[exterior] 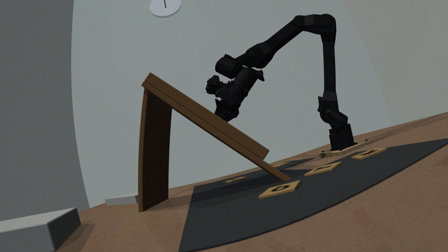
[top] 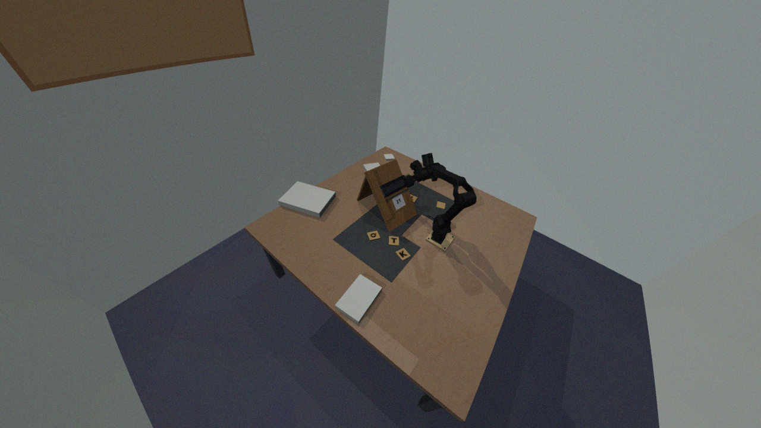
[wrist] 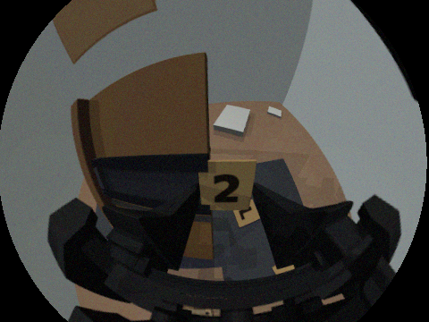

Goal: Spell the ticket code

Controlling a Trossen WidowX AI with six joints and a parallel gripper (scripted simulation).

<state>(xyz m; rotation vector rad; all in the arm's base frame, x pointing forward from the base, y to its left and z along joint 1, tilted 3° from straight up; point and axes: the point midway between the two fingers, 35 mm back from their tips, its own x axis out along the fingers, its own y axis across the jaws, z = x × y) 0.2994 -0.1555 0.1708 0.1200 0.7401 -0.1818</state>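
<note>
Right now the white ticket is 30 mm behind my gripper tip, 130 mm to the left of it and 70 mm below it. From my gripper tip the other things lie so: tile marked T: 140 mm behind, 320 mm to the left, 170 mm below; tile marked 2: right at my gripper tip; dark mat: 120 mm behind, 140 mm to the left, 170 mm below.
</note>
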